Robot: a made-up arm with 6 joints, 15 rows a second.
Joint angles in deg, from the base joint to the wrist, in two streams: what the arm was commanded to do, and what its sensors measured. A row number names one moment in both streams.
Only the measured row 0 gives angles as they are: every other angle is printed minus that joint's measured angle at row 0.
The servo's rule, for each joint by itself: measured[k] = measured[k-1] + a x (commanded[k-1-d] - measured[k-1]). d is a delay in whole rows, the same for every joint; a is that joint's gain. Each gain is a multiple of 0.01, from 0.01 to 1. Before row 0 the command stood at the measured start. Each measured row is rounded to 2 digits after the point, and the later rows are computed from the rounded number. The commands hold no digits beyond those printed.
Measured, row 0:
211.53 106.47 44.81 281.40 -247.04 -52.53
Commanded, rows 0 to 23:
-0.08 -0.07 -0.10 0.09 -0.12 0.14
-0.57 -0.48 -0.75 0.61 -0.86 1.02
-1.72 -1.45 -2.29 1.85 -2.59 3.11
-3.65 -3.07 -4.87 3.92 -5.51 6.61
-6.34 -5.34 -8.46 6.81 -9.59 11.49
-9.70 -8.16 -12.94 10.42 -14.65 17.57
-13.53 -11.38 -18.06 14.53 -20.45 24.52
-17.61 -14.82 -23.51 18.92 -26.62 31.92
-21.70 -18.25 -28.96 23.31 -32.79 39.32
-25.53 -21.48 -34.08 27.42 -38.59 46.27
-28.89 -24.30 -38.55 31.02 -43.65 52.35
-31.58 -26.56 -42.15 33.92 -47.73 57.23
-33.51 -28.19 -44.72 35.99 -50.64 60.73
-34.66 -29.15 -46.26 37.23 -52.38 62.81
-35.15 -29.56 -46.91 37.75 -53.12 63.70
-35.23 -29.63 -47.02 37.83 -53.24 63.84
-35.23 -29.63 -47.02 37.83 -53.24 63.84
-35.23 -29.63 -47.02 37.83 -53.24 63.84
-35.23 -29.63 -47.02 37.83 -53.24 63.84
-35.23 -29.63 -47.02 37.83 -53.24 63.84
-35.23 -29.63 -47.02 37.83 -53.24 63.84
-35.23 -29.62 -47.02 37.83 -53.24 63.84
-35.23 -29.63 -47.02 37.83 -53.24 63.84
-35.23 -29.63 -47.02 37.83 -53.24 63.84
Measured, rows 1 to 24:
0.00 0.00 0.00 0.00 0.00 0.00
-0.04 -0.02 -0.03 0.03 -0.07 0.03
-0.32 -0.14 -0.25 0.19 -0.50 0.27
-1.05 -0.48 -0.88 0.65 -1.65 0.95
-2.40 -1.15 -2.12 1.57 -3.77 2.31
-4.45 -2.24 -4.09 3.04 -6.97 4.51
-7.18 -3.78 -6.83 5.11 -11.19 7.64
-10.48 -5.76 -10.31 7.75 -16.28 11.69
-14.19 -8.12 -14.40 10.88 -21.97 16.55
-18.10 -10.75 -18.91 14.36 -27.92 22.01
-21.96 -13.54 -23.61 18.02 -33.79 27.83
-25.56 -16.34 -28.24 21.66 -39.21 33.71
-28.69 -19.00 -32.55 25.09 -43.90 39.35
-31.20 -21.39 -36.32 28.14 -47.61 44.48
-33.00 -23.41 -39.40 30.69 -50.23 48.88
-34.12 -25.01 -41.73 32.67 -51.82 52.44
-34.70 -26.21 -43.37 34.11 -52.60 55.18
-34.98 -27.10 -44.50 35.15 -52.95 57.26
-35.11 -27.76 -45.28 35.90 -53.11 58.84
-35.17 -28.25 -45.82 36.44 -53.18 60.04
-35.20 -28.61 -46.19 36.83 -53.21 60.95
-35.22 -28.88 -46.45 37.11 -53.23 61.64
-35.23 -29.07 -46.63 37.31 -53.24 62.17
-35.23 -29.22 -46.75 37.46 -53.24 62.57
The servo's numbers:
d 1
a 0.52 0.26 0.31 0.28 0.55 0.24

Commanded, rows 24 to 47:
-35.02 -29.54 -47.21 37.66 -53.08 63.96
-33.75 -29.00 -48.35 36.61 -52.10 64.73
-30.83 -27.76 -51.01 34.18 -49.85 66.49
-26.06 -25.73 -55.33 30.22 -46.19 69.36
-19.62 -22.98 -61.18 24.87 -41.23 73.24
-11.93 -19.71 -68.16 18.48 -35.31 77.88
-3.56 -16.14 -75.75 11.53 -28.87 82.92
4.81 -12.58 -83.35 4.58 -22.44 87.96
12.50 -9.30 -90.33 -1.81 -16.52 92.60
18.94 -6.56 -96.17 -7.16 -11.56 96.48
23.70 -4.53 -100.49 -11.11 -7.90 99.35
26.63 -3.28 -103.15 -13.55 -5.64 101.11
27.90 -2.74 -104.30 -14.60 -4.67 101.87
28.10 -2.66 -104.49 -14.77 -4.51 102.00
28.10 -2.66 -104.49 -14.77 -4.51 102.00
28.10 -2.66 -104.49 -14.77 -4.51 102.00
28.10 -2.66 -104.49 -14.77 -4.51 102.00
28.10 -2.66 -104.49 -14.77 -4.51 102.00
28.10 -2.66 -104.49 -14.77 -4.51 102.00
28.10 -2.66 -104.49 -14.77 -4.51 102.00
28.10 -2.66 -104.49 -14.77 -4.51 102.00
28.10 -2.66 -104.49 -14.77 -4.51 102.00
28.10 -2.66 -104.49 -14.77 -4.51 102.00
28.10 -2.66 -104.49 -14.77 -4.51 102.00
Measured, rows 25 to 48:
-35.23 -29.33 -46.83 37.56 -53.24 62.87
-35.12 -29.38 -46.95 37.59 -53.15 63.13
-34.41 -29.28 -47.38 37.32 -52.57 63.51
-32.55 -28.88 -48.51 36.44 -51.07 64.23
-29.18 -28.06 -50.62 34.70 -48.39 65.46
-24.21 -26.74 -53.89 31.95 -44.45 67.33
-17.82 -24.91 -58.31 28.18 -39.42 69.86
-10.40 -22.63 -63.72 23.52 -33.62 72.99
-2.49 -20.02 -69.81 18.22 -27.47 76.58
5.30 -17.23 -76.17 12.61 -21.45 80.42
12.39 -14.46 -82.37 7.07 -16.01 84.27
18.27 -11.88 -87.99 1.98 -11.55 87.89
22.62 -9.64 -92.69 -2.37 -8.30 91.06
25.37 -7.85 -96.29 -5.79 -6.30 93.65
26.79 -6.50 -98.83 -8.30 -5.32 95.65
27.47 -5.50 -100.58 -10.11 -4.87 97.17
27.80 -4.76 -101.79 -11.41 -4.67 98.33
27.96 -4.21 -102.63 -12.35 -4.58 99.21
28.03 -3.81 -103.21 -13.03 -4.54 99.88
28.07 -3.51 -103.61 -13.52 -4.52 100.39
28.09 -3.29 -103.88 -13.87 -4.51 100.78
28.10 -3.13 -104.07 -14.12 -4.51 101.07
28.10 -3.01 -104.20 -14.30 -4.51 101.29
28.10 -2.92 -104.29 -14.43 -4.51 101.46

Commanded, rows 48 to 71:
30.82 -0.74 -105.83 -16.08 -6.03 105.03
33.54 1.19 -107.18 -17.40 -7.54 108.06
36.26 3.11 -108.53 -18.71 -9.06 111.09
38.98 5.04 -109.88 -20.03 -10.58 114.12
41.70 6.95 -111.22 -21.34 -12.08 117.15
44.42 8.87 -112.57 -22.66 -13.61 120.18
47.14 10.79 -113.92 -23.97 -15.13 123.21
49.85 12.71 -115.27 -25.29 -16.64 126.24
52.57 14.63 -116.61 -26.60 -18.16 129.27
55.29 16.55 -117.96 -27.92 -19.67 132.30
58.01 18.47 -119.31 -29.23 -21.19 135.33
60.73 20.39 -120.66 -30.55 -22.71 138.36
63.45 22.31 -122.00 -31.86 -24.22 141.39
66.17 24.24 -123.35 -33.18 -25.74 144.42
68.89 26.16 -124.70 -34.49 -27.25 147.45
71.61 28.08 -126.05 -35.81 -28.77 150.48
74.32 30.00 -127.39 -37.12 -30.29 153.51
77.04 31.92 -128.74 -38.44 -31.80 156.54
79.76 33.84 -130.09 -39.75 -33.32 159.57
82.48 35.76 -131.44 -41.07 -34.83 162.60
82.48 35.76 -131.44 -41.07 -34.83 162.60
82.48 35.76 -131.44 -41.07 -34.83 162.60
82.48 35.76 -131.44 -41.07 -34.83 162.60
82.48 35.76 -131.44 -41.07 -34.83 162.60
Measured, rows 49 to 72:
28.10 -2.85 -104.35 -14.53 -4.51 101.59
29.51 -2.30 -104.81 -14.96 -5.35 102.42
31.61 -1.39 -105.54 -15.64 -6.55 103.77
34.03 -0.22 -106.47 -16.50 -7.93 105.53
36.60 1.15 -107.53 -17.49 -9.39 107.59
39.25 2.66 -108.67 -18.57 -10.87 109.88
41.94 4.27 -109.88 -19.72 -12.38 112.35
44.64 5.97 -111.13 -20.91 -13.89 114.96
47.35 7.72 -112.41 -22.14 -15.40 117.67
50.06 9.52 -113.71 -23.39 -16.92 120.45
52.78 11.35 -115.03 -24.66 -18.43 123.29
55.50 13.20 -116.36 -25.94 -19.95 126.18
58.22 15.07 -117.69 -27.23 -21.47 129.10
60.94 16.95 -119.03 -28.53 -22.98 132.05
63.66 18.85 -120.37 -29.83 -24.50 135.02
66.38 20.75 -121.71 -31.13 -26.01 138.00
69.10 22.66 -123.06 -32.44 -27.53 141.00
71.81 24.57 -124.40 -33.75 -29.05 144.00
74.53 26.48 -125.75 -35.06 -30.56 147.01
77.25 28.39 -127.10 -36.37 -32.08 150.02
79.97 30.31 -128.45 -37.69 -33.59 153.04
81.28 31.73 -129.38 -38.64 -34.27 155.33
81.90 32.78 -130.02 -39.32 -34.58 157.07
82.20 33.55 -130.46 -39.81 -34.72 158.40

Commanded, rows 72 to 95:
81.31 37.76 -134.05 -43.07 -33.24 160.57
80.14 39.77 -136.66 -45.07 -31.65 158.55
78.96 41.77 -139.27 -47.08 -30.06 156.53
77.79 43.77 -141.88 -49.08 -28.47 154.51
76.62 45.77 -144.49 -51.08 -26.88 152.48
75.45 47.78 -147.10 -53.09 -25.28 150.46
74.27 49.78 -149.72 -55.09 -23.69 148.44
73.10 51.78 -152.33 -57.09 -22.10 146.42
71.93 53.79 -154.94 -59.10 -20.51 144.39
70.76 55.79 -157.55 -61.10 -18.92 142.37
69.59 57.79 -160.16 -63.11 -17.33 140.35
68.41 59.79 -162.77 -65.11 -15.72 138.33
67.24 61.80 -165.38 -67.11 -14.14 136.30
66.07 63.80 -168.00 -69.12 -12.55 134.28
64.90 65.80 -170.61 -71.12 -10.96 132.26
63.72 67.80 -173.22 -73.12 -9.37 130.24
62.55 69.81 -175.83 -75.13 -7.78 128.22
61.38 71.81 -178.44 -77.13 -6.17 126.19
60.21 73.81 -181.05 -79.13 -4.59 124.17
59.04 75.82 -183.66 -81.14 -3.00 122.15
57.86 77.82 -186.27 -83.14 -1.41 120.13
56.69 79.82 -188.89 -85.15 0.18 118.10
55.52 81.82 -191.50 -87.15 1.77 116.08
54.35 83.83 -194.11 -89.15 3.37 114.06
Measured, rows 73 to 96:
82.35 34.12 -130.76 -40.16 -34.78 159.41
81.81 35.07 -131.78 -40.97 -33.93 159.69
80.94 36.29 -133.29 -42.12 -32.68 159.42
79.91 37.71 -135.14 -43.51 -31.24 158.73
78.81 39.29 -137.23 -45.07 -29.72 157.72
77.67 40.97 -139.48 -46.75 -28.16 156.46
76.52 42.74 -141.84 -48.53 -26.58 155.02
75.35 44.57 -144.28 -50.37 -24.99 153.44
74.18 46.44 -146.78 -52.25 -23.40 151.76
73.01 48.35 -149.31 -54.17 -21.81 149.99
71.84 50.28 -151.86 -56.11 -20.22 148.16
70.67 52.23 -154.43 -58.07 -18.63 146.29
69.49 54.20 -157.02 -60.04 -17.03 144.38
68.32 56.18 -159.61 -62.02 -15.44 142.44
67.15 58.16 -162.21 -64.01 -13.85 140.48
65.98 60.15 -164.81 -66.00 -12.26 138.51
64.80 62.14 -167.42 -67.99 -10.67 136.53
63.63 64.13 -170.03 -69.99 -9.08 134.54
62.46 66.13 -172.64 -71.99 -7.48 132.54
61.29 68.13 -175.25 -73.99 -5.89 130.53
60.12 70.13 -177.86 -75.99 -4.30 128.52
58.94 72.13 -180.47 -77.99 -2.71 126.51
57.77 74.13 -183.08 -79.99 -1.12 124.49
56.60 76.13 -185.69 -81.99 0.47 122.47

